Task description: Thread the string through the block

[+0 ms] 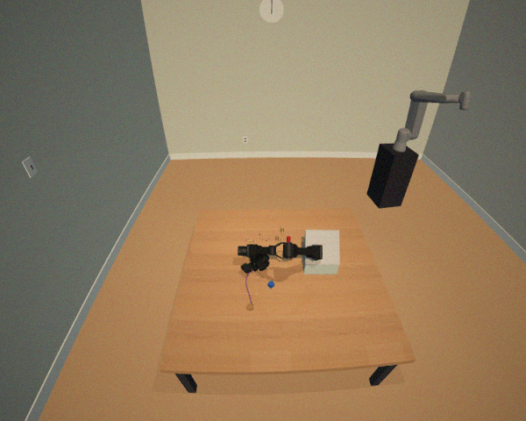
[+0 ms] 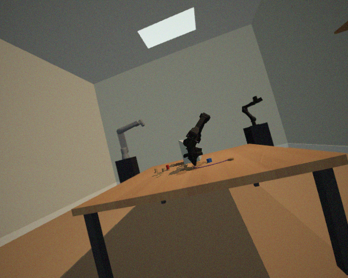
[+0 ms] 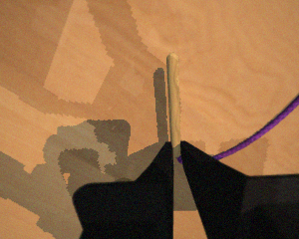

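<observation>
Right now the blue block is 120 mm to the left of my gripper tip and 80 mm behind it. Also, from my gripper tip: wooden cylinder: 70 mm to the right, 20 mm behind; thin wooden stick: 10 mm to the left, 10 mm behind; round wooden button: 260 mm to the left, 70 mm ahead, 10 mm below.
</observation>
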